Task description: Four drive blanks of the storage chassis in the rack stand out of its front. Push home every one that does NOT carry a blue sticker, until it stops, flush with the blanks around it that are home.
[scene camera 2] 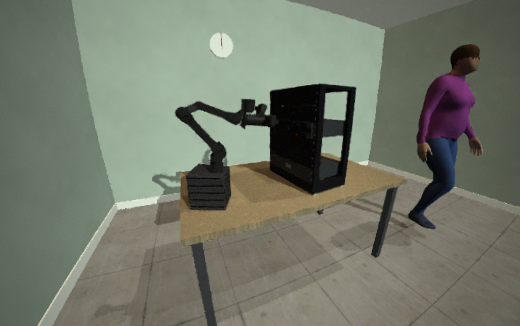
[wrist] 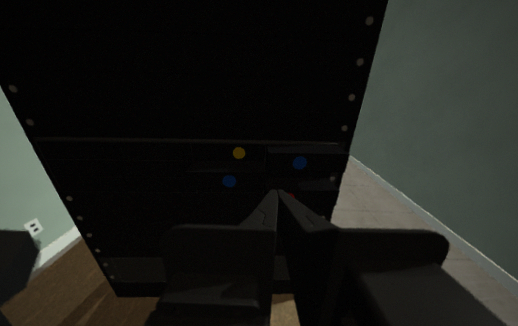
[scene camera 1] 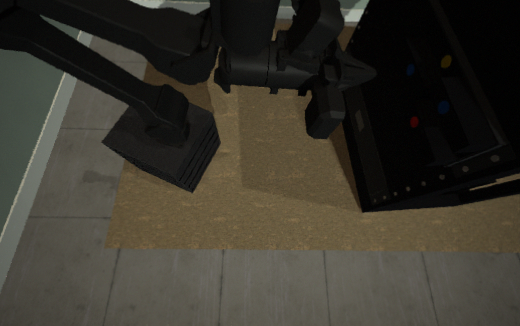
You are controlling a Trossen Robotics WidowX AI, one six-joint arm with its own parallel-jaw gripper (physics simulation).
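The black rack (scene camera 1: 450, 176) (scene camera 2: 348, 140) holds the chassis. The upper right blank with a blue sticker (scene camera 1: 443, 107) (wrist: 300, 163) stands out, its top face showing. The lower left blank with a blue sticker (scene camera 1: 410, 69) (wrist: 229, 181) also stands out. The lower right blank with a red sticker (scene camera 1: 414, 121) (scene camera 2: 296, 134) (wrist: 291, 195) seems to stand out below the upper one; the fingers partly hide it in the wrist view. The upper left blank with a yellow sticker (scene camera 1: 446, 61) (wrist: 239, 153) looks flush. My gripper (scene camera 1: 375, 74) (scene camera 2: 276, 121) (wrist: 275, 195) is shut and empty, in front of the rack, apart from the blanks.
The rack stands on a wooden table (scene camera 1: 270, 220) (scene camera 2: 250, 215). The arm's stepped black base (scene camera 1: 160, 142) (scene camera 2: 208, 187) stands on the table's left part. A person (scene camera 2: 445, 110) in a purple top is on the floor to the right, beyond the table.
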